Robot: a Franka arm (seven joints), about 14 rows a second.
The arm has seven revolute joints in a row. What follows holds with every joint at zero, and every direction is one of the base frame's.
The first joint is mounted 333 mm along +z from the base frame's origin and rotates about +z.
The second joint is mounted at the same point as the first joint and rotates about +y.
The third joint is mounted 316 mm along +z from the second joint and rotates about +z.
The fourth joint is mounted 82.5 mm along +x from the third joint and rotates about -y.
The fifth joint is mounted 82.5 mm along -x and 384 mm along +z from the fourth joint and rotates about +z.
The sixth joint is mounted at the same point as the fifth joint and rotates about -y.
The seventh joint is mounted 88 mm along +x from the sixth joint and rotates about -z.
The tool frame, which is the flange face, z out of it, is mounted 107 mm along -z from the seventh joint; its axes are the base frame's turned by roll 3.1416, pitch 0 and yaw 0 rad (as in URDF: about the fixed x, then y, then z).
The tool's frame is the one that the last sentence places.
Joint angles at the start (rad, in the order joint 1, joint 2, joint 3, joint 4, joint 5, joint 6, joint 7):
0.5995 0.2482 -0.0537 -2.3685 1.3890 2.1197 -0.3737
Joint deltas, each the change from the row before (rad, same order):
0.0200 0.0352 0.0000 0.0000 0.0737 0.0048 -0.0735
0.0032 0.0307 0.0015 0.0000 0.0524 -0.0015 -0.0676
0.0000 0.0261 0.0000 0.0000 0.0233 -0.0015 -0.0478
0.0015 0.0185 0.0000 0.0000 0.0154 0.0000 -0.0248
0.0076 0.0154 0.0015 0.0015 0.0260 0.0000 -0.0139
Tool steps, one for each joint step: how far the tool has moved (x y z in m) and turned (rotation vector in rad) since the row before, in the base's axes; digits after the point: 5 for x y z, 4 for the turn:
-0.00691 0.00656 -0.01547 0.0309 -0.0136 -0.0078
-0.00352 0.00066 -0.01358 0.0246 -0.0159 -0.0067
-0.00272 -0.00170 -0.01192 0.0086 -0.0117 0.0037
-0.00244 -0.00089 -0.00847 0.0019 -0.0019 -0.0001
-0.00343 0.00279 -0.00636 0.0051 0.0054 -0.0079

